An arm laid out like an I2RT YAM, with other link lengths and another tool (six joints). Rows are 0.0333 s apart.
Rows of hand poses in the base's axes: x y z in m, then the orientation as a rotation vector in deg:
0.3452 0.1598 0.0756 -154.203 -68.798 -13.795
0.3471 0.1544 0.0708 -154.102 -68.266 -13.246
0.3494 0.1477 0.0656 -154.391 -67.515 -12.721
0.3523 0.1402 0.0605 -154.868 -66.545 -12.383
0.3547 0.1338 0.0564 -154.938 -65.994 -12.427
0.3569 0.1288 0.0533 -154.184 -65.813 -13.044
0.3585 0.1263 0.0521 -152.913 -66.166 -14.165
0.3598 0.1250 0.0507 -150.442 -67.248 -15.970
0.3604 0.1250 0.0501 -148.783 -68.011 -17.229
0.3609 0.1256 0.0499 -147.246 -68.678 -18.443
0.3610 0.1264 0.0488 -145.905 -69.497 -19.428
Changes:
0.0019 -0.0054 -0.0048 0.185 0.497 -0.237
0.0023 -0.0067 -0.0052 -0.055 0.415 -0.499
0.0029 -0.0075 -0.0051 -0.095 0.284 -0.703
0.0024 -0.0064 -0.0041 0.162 0.067 -0.351
0.0022 -0.0050 -0.0031 0.835 -0.146 0.095
0.0016 -0.0025 -0.0012 1.164 -0.448 0.545
0.0013 -0.0013 -0.0014 2.012 -0.747 1.334
0.0006 0.0000 -0.0006 1.327 -0.564 0.921
0.0005 0.0006 -0.0002 1.242 -0.561 0.831
0.0001 0.0008 -0.0011 0.958 -0.516 0.873

